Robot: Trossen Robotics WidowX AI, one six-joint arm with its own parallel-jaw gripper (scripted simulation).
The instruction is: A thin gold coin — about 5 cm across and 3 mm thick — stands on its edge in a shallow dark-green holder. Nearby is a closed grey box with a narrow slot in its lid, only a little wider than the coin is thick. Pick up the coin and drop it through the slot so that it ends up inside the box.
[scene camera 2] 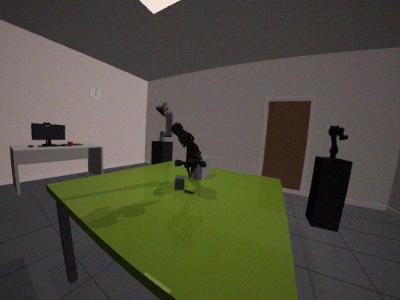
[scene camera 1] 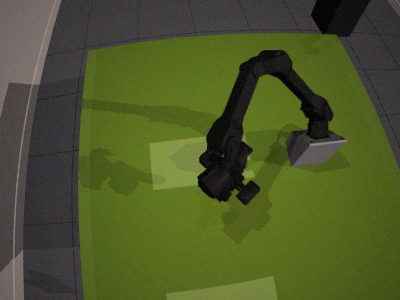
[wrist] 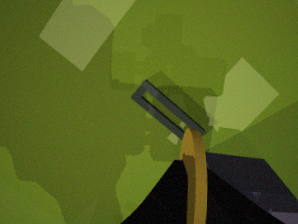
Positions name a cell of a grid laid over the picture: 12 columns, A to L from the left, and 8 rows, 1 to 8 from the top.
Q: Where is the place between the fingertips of the gripper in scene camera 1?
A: At G5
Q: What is the gripper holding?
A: A gold coin.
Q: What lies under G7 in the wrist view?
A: The gripper.
